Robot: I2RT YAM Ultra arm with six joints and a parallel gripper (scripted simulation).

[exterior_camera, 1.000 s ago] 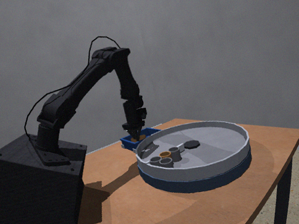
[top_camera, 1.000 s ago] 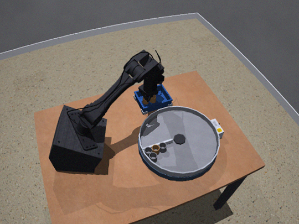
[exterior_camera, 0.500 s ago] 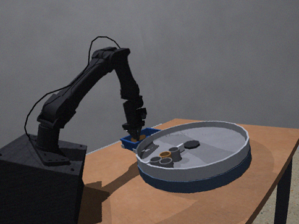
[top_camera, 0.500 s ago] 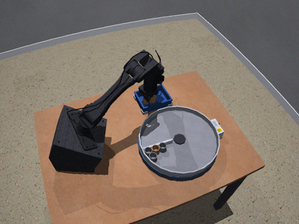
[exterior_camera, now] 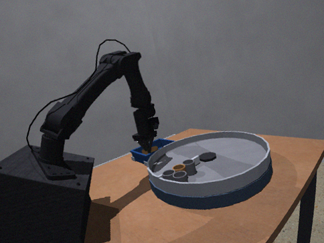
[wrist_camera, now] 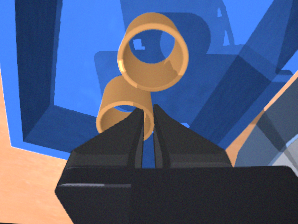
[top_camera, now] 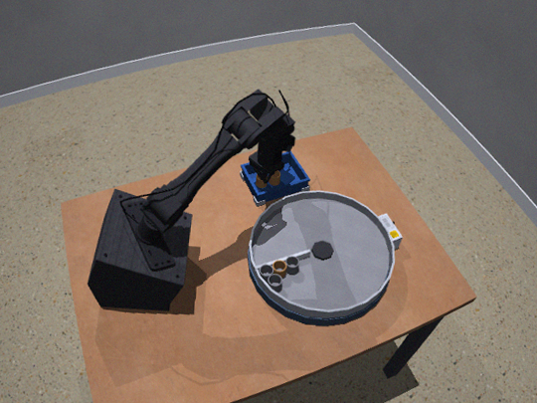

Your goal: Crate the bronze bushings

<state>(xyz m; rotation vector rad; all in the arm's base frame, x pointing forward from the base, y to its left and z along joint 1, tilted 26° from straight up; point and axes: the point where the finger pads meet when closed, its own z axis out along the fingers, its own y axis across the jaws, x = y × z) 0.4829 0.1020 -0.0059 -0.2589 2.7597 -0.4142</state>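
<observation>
Now: hand 4 cm short of the blue crate and 2 cm above it. From my hand the other things lie so: grey turntable (4 cm behind, 33 cm to the right, 1 cm above).
</observation>
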